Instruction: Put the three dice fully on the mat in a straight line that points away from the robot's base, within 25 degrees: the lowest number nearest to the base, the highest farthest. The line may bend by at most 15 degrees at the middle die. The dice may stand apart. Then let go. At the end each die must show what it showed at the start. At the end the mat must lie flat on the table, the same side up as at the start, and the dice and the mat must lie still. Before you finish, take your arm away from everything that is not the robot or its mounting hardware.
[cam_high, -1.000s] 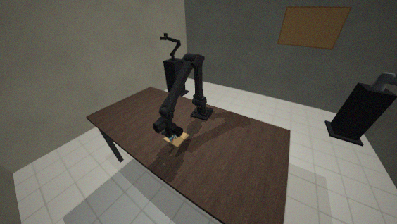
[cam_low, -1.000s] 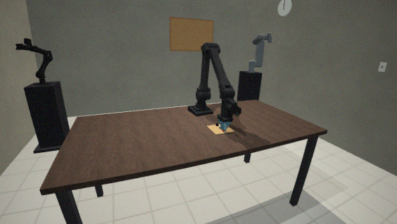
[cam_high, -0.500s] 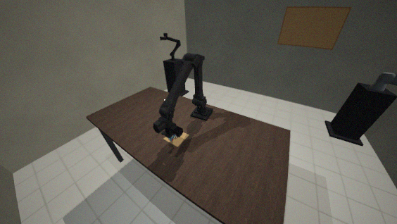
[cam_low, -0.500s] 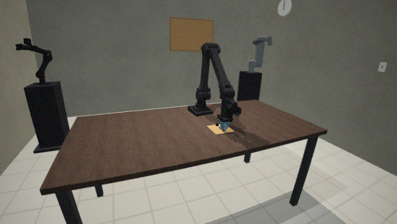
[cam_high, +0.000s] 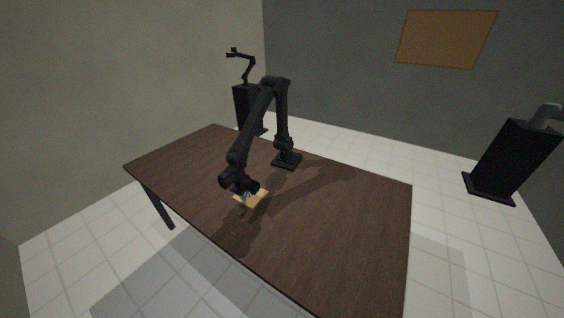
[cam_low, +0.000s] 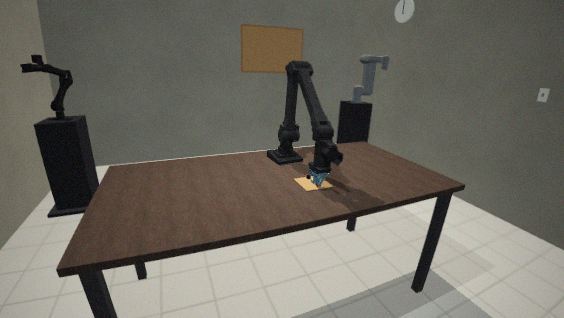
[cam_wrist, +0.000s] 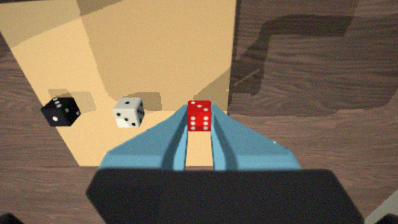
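My gripper is now right at the red die. Also, from my hand: white die (5 cm behind, 1 cm below); then black die (10 cm behind, 1 cm below); then tan mat (5 cm behind, 2 cm below).
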